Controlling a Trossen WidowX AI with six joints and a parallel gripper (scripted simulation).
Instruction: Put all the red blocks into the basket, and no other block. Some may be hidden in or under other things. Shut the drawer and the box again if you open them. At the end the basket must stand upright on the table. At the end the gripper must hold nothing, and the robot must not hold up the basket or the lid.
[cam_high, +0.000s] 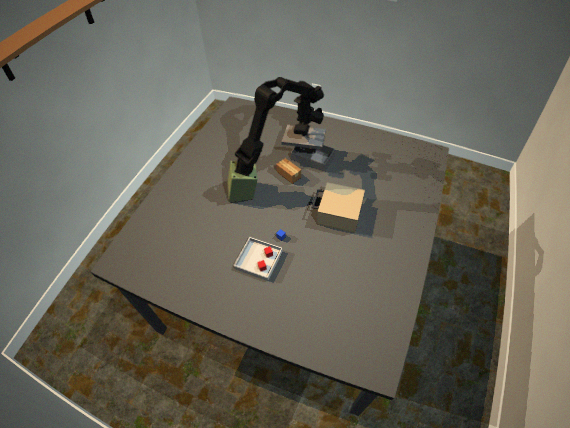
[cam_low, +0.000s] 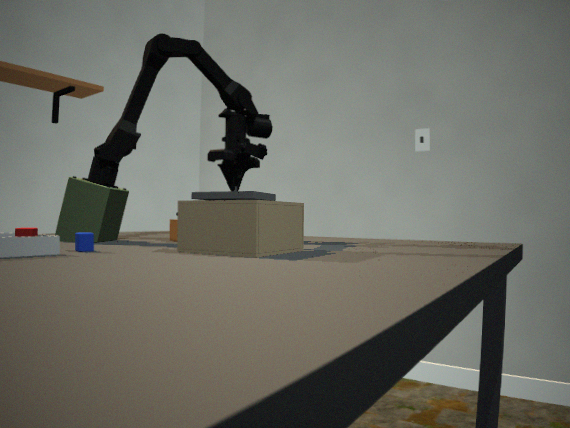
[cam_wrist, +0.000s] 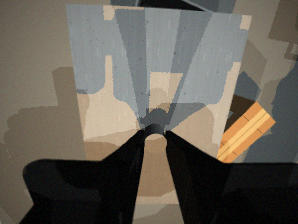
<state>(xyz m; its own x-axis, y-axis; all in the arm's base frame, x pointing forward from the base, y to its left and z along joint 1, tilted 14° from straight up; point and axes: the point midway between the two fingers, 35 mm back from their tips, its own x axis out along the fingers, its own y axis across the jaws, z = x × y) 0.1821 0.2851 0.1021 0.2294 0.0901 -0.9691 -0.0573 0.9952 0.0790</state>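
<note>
Right now my hand is 15 cm to the left of the orange box, 13 cm above it and 4 cm past it. The rest, counted from my hand: white basket 63 cm to the right, 16 cm below, 3 cm behind; then tan drawer cabinet 32 cm to the right, 25 cm ahead, 12 cm below; then grey lid 4 cm below.
</note>
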